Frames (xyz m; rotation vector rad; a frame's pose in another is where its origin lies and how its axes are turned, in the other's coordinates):
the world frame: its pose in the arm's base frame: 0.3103 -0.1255 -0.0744 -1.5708 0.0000 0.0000
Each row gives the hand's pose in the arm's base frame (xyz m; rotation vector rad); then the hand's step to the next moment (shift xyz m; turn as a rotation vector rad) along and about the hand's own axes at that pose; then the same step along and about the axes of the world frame.
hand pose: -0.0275 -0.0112 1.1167 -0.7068 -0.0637 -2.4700
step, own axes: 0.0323 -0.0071 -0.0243 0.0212 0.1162 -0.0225
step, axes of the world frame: -0.0379 0.0040 -0.0151 0.0364 0.0209 -0.1127
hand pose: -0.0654 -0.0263 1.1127 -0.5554 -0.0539 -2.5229
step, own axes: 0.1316 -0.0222 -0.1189 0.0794 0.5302 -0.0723
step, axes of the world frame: -0.1569 0.0545 -0.0661 0.1905 0.0747 -0.5007
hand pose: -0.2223 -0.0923 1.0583 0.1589 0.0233 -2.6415
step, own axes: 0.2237 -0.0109 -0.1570 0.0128 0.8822 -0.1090
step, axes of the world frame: -0.1835 0.1822 -0.0892 0.4200 0.0991 -0.7772
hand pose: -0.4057 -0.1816 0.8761 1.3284 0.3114 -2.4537
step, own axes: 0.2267 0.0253 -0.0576 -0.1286 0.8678 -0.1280
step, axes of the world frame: -0.0614 0.2225 -0.0453 0.5010 -0.0099 -0.7314
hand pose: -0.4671 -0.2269 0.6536 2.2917 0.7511 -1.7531
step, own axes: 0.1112 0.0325 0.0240 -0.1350 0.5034 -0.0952
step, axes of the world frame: 0.0157 0.1171 -0.0056 0.2973 -0.0687 -0.4331
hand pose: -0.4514 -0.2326 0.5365 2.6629 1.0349 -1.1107
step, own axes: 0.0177 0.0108 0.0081 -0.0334 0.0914 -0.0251
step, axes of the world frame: 0.0108 0.0195 -0.0009 0.0542 -0.0240 -0.0812
